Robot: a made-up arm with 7 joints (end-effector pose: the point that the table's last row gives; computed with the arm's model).
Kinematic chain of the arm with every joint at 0, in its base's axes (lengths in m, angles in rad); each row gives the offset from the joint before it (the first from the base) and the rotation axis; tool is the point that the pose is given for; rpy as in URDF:
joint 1: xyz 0 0 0.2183 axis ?
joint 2: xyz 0 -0.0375 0.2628 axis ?
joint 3: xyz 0 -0.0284 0.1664 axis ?
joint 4: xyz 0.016 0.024 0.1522 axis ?
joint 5: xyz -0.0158 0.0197 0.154 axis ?
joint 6: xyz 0 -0.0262 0.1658 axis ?
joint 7: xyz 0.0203 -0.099 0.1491 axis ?
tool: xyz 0 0 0 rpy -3.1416 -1.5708 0
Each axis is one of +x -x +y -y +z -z.
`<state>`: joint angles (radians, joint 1 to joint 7).
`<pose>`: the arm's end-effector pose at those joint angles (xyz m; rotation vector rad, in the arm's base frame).
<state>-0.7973 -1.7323 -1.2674 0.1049 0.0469 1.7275 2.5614</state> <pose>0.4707 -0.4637 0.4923 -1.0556 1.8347 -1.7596</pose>
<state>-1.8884 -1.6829 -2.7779 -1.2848 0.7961 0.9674 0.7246</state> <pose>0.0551 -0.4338 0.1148 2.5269 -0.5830 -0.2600</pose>
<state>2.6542 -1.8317 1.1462 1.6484 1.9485 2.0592 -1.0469</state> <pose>-0.1671 -0.0971 0.2992 1.4941 1.9265 -0.7723</pose>
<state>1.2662 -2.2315 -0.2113 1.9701 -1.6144 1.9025 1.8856</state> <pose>-0.0433 0.0486 -0.0130 2.0709 0.9152 -1.0211</pose>
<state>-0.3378 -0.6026 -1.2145 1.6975 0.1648 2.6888 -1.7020</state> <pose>0.0890 -0.3531 0.7932 0.7441 0.4433 -0.2602</pose>
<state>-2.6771 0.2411 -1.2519 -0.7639 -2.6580 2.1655 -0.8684</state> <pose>0.0237 -0.1247 1.0383 0.3263 -0.0931 1.8161</pose>
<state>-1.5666 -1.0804 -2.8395 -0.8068 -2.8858 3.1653 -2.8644</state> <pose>-0.1872 -0.4473 0.5233 0.5803 -0.2166 -1.1138</pose>
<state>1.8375 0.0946 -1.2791 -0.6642 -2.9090 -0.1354 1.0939</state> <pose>-0.2888 -0.0863 1.1162 -0.4899 -2.5600 0.8494</pose>
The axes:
joint 1: +z
joint 2: -y
joint 3: +z
joint 4: +y
joint 5: +z
joint 6: -y
joint 7: +x

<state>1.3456 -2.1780 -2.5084 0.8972 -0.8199 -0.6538 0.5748</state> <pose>0.3136 0.6390 0.4073 -0.2049 -0.9256 1.4111</pose>
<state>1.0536 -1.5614 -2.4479 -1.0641 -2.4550 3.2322 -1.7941</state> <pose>0.2167 0.2499 0.2564 1.6497 1.0466 1.7126</pose>
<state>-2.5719 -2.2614 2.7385 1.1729 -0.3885 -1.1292 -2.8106</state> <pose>-0.3102 -0.4354 0.4598 0.2672 1.7891 1.2445</pose>
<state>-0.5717 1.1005 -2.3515 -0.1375 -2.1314 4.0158 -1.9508</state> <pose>-0.2922 0.2469 0.8408 0.4539 2.1221 -1.5342</pose>
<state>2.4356 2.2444 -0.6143 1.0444 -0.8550 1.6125 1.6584</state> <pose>0.5724 -0.3301 0.2265 0.3572 1.2918 0.1032</pose>
